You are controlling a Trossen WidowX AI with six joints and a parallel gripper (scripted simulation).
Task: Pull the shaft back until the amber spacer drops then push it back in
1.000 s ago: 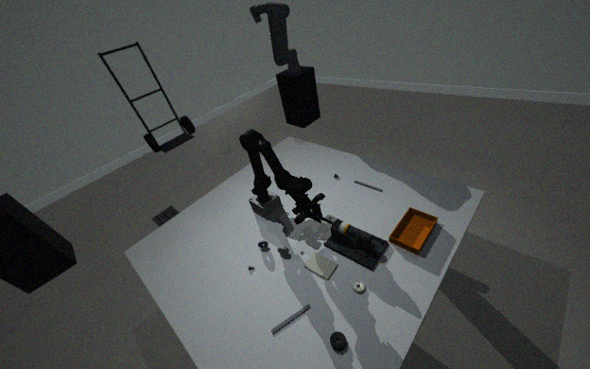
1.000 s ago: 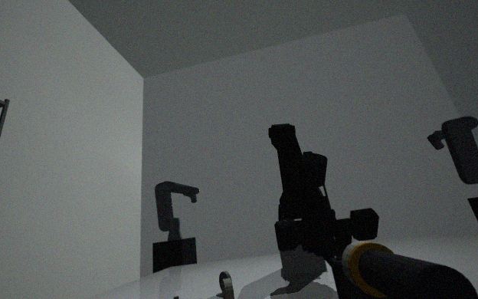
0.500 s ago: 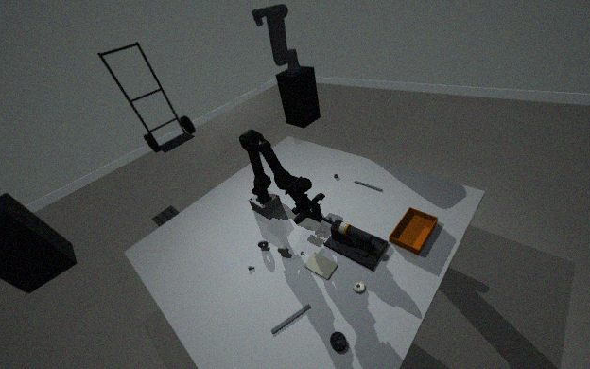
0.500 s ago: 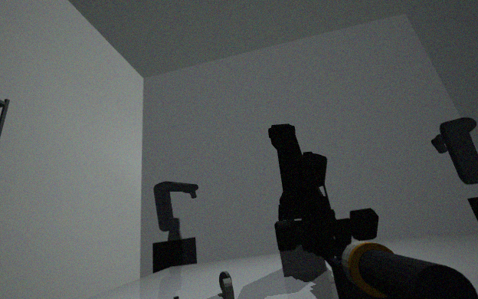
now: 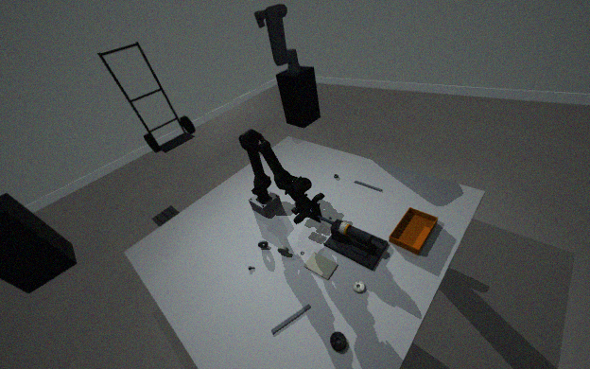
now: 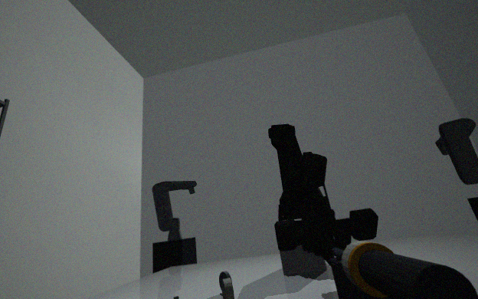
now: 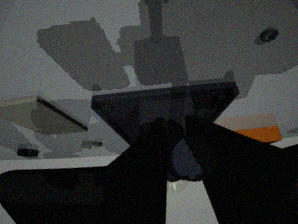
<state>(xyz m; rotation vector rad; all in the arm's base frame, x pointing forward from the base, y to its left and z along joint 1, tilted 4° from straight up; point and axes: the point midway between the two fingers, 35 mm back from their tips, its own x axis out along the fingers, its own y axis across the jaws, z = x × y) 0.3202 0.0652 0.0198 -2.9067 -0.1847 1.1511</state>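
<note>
The thin shaft lies 60 mm ahead of my gripper tip, 20 mm above it and 10 mm to the left of it. From my gripper tip the other things lie so: pale spacer 130 mm ahead, 20 mm above, 10 mm to the left; amber spacer 140 mm ahead, 20 mm above, 10 mm to the left; pale flat plate 160 mm to the right, 120 mm ahead, 50 mm below.
</note>
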